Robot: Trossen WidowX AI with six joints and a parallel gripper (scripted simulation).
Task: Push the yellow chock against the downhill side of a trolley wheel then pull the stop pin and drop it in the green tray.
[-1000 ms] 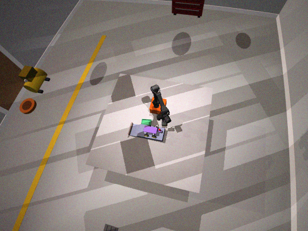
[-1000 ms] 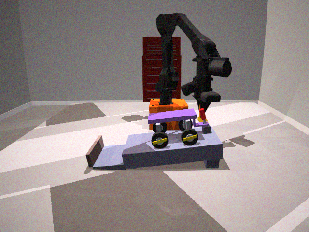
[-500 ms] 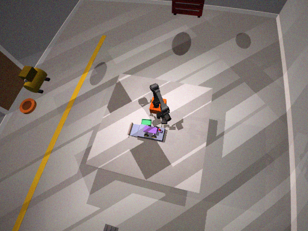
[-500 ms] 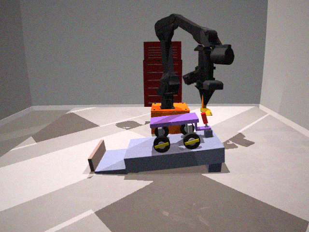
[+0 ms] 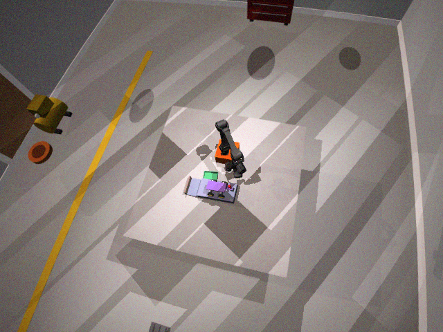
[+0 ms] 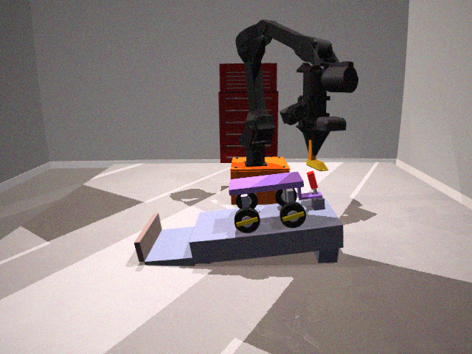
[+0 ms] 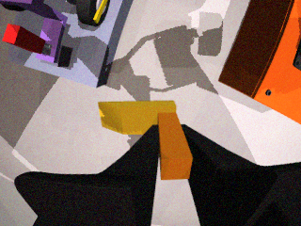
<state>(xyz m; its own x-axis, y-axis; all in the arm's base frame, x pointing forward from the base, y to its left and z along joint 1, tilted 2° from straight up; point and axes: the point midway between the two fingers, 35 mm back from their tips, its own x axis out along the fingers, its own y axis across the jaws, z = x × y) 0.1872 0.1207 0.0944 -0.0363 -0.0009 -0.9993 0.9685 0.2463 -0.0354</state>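
Now: the yellow chock 20 mm ahead of my gripper tip and 10 mm below it. Round my gripper tip: purple trolley 140 mm ahead, 140 mm to the right, 60 mm below; ramp 140 mm ahead, 140 mm to the right, 130 mm below; red-headed stop pin 130 mm ahead, 30 mm to the right, 40 mm below.
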